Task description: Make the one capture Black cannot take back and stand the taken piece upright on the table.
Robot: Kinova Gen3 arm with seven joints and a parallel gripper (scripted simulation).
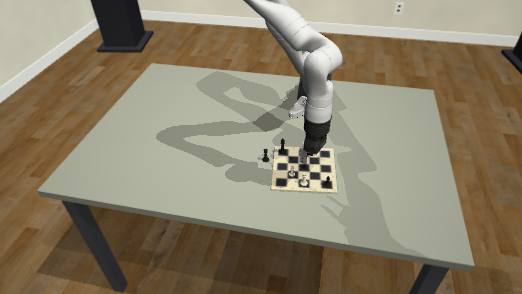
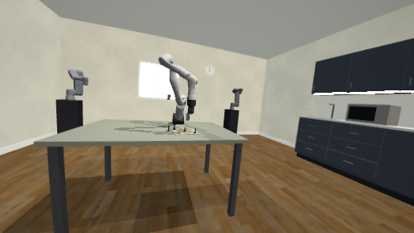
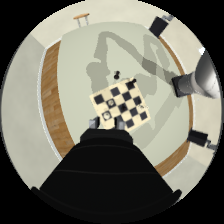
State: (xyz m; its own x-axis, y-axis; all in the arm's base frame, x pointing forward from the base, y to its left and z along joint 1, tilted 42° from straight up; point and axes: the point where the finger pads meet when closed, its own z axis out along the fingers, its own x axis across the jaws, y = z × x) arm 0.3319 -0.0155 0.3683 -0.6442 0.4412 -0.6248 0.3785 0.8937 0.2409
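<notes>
Right now my hand is 13 cm above the chessboard and 7 cm past it.
</notes>
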